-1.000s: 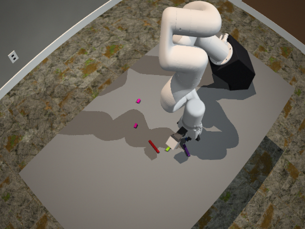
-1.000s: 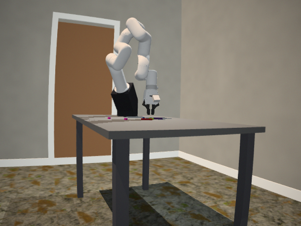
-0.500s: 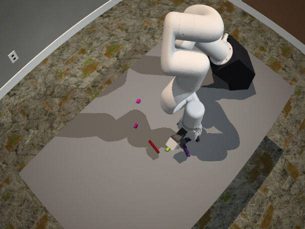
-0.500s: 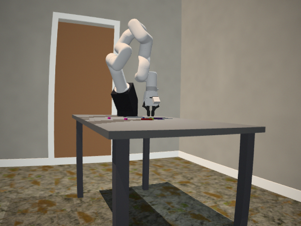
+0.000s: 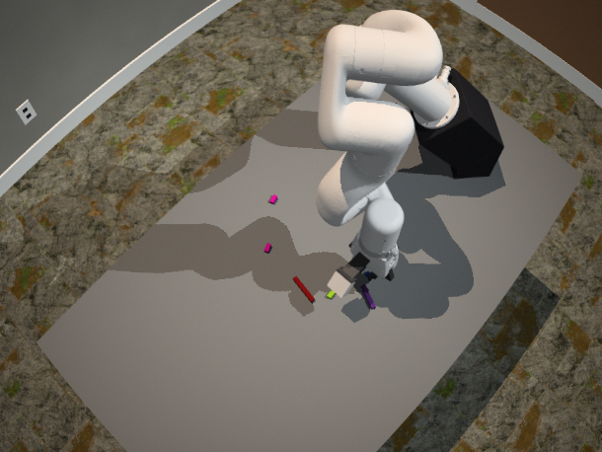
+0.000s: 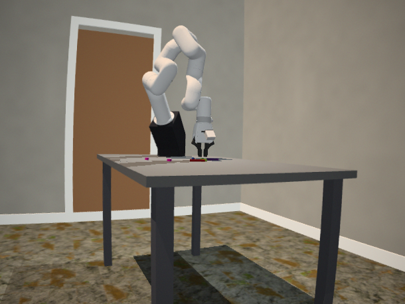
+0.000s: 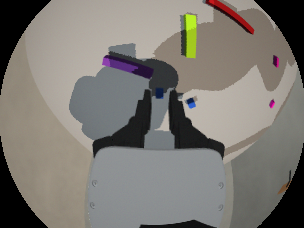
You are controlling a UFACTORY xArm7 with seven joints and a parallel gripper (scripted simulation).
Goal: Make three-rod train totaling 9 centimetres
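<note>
Right now my hand is 3 cm above the blue rod. The rest, counted from my hand: lime rod 7 cm ahead, 5 cm to the right, 3 cm below; purple rod 5 cm ahead, 2 cm to the left, 3 cm below; red rod 10 cm ahead, 12 cm to the right, 3 cm below.
</note>
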